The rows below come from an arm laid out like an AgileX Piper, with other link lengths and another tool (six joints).
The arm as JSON. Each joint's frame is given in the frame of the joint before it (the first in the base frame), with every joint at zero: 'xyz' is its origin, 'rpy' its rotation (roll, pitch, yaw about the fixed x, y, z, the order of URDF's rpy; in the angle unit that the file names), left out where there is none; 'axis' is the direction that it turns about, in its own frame. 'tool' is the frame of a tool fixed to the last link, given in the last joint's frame.
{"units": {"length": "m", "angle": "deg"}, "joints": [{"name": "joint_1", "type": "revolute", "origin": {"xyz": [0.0, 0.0, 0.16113]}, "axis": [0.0, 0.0, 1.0]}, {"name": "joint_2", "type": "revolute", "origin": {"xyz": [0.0, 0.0, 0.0]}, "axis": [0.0, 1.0, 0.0]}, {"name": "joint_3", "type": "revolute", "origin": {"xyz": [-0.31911, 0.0, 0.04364]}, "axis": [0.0, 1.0, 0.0]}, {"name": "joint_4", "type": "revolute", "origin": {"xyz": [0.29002, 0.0, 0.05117]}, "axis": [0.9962, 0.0, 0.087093]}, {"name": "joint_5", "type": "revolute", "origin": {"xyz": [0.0, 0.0, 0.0]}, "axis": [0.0, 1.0, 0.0]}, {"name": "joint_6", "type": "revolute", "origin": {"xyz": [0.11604, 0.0, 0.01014]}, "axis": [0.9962, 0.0, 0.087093]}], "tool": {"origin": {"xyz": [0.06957, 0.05, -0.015], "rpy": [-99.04, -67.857, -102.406]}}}
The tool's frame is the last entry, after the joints.
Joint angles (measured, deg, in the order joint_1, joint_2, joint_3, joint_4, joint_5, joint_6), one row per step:
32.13, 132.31, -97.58, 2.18, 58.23, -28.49
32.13, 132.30, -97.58, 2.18, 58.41, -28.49
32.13, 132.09, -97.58, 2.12, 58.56, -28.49
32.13, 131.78, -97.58, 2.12, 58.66, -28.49
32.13, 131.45, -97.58, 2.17, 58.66, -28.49
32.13, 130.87, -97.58, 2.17, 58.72, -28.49
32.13, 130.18, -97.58, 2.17, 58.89, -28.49
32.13, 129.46, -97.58, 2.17, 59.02, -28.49
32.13, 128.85, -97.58, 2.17, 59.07, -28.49
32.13, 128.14, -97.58, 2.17, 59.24, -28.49
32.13, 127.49, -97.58, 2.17, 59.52, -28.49
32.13, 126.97, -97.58, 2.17, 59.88, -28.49
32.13, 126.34, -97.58, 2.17, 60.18, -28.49
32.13, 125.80, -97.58, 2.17, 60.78, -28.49
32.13, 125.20, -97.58, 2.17, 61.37, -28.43
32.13, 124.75, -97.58, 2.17, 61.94, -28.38
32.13, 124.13, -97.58, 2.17, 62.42, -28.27
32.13, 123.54, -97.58, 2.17, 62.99, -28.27
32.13, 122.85, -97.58, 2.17, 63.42, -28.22
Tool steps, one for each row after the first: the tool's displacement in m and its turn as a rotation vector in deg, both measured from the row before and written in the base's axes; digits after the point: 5 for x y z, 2 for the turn. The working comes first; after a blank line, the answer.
Tool pose at each row, in the base's axes (x y z in m, rotation vector in deg; the steps are taken from these numbers as rounded here):
0.38445, 0.28953, 0.05993, 152.11, 51.58, 12.50
0.38397, 0.28923, 0.06013, 152.07, 51.62, 12.27
0.38395, 0.28901, 0.06194, 152.02, 51.64, 12.38
0.38412, 0.28912, 0.06460, 152.07, 51.61, 12.67
0.38452, 0.28955, 0.06739, 152.18, 51.52, 13.10
0.38513, 0.28994, 0.07228, 152.28, 51.42, 13.82
0.38554, 0.29020, 0.07816, 152.38, 51.32, 14.54
0.38602, 0.29051, 0.08428, 152.49, 51.20, 15.35
0.38655, 0.29085, 0.08943, 152.59, 51.09, 16.13
0.38680, 0.29101, 0.09548, 152.68, 50.98, 16.88
0.38662, 0.29091, 0.10108, 152.74, 50.92, 17.39
0.38606, 0.29058, 0.10560, 152.77, 50.90, 17.61
0.38571, 0.29037, 0.11101, 152.82, 50.85, 18.07
0.38442, 0.28958, 0.11578, 152.81, 50.89, 17.99
0.38315, 0.28886, 0.12103, 152.84, 50.84, 17.99
0.38182, 0.28809, 0.12501, 152.85, 50.83, 17.81
0.38080, 0.28756, 0.13037, 152.92, 50.68, 17.98
0.37945, 0.28674, 0.13548, 152.92, 50.70, 18.01
0.37849, 0.28619, 0.14135, 152.99, 50.60, 18.35

-0.00048, -0.00030, 0.00020, -0.09, 0.14, 0.01
-0.00002, -0.00022, 0.00181, -0.01, -0.08, 0.03
0.00017, 0.00011, 0.00266, 0.12, -0.17, 0.01
0.00040, 0.00043, 0.00279, 0.20, -0.25, -0.03
0.00061, 0.00039, 0.00489, 0.28, -0.44, 0.00
0.00041, 0.00026, 0.00588, 0.28, -0.44, 0.00
0.00048, 0.00031, 0.00612, 0.32, -0.50, 0.00
0.00053, 0.00034, 0.00515, 0.30, -0.48, 0.01
0.00025, 0.00016, 0.00605, 0.29, -0.46, 0.00
-0.00018, -0.00010, 0.00560, 0.20, -0.31, 0.01
-0.00056, -0.00033, 0.00452, 0.09, -0.13, 0.01
-0.00035, -0.00021, 0.00541, 0.18, -0.28, 0.01
-0.00129, -0.00079, 0.00477, -0.03, 0.05, 0.02
-0.00127, -0.00072, 0.00525, 0.02, 0.00, -0.04
-0.00133, -0.00077, 0.00398, -0.05, 0.11, -0.03
-0.00102, -0.00053, 0.00536, 0.09, -0.11, -0.09
-0.00135, -0.00082, 0.00511, 0.01, -0.01, 0.02
-0.00096, -0.00055, 0.00587, 0.15, -0.21, -0.04

